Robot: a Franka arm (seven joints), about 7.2 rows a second.
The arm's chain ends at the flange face. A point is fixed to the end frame.
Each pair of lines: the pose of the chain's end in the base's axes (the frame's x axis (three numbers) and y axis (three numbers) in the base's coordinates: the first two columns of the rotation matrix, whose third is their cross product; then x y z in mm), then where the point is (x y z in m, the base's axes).
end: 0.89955, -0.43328, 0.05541, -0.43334, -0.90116, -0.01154, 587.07, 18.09, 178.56
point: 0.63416 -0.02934 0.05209
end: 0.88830, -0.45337, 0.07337, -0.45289, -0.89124, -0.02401, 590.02, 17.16, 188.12
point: 0.63877 -0.03094 0.06254
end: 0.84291, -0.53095, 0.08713, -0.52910, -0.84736, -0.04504, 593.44, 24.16, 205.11
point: 0.64062 -0.02674 0.08003
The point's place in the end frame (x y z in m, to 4 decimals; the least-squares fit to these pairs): 0.0559 0.0238 0.1295
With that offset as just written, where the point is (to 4 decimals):
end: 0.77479, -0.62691, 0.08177, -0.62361, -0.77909, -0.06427, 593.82, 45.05, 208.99
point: 0.6358 -0.0087 0.0832
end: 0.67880, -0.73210, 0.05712, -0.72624, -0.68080, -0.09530, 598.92, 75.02, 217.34
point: 0.6337 0.0209 0.0896
